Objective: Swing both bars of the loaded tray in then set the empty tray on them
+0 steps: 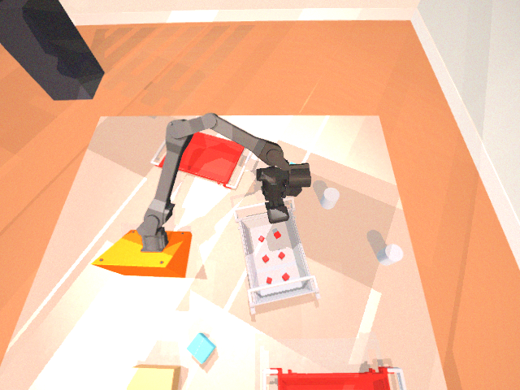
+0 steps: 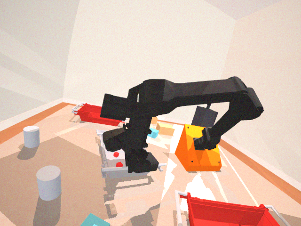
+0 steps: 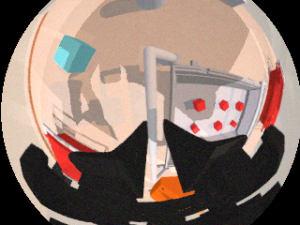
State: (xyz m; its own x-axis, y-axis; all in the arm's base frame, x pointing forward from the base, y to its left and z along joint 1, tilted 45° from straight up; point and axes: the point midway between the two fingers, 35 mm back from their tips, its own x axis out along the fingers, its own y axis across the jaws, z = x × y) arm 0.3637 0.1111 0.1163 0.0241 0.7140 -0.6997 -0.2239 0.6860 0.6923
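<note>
Right now the red tray is 270 mm behind my gripper tip, 230 mm to the left of it and 30 mm below it. From my gripper tip the other things lie so: cream box 520 mm to the right, 330 mm behind, 40 mm below.
</note>
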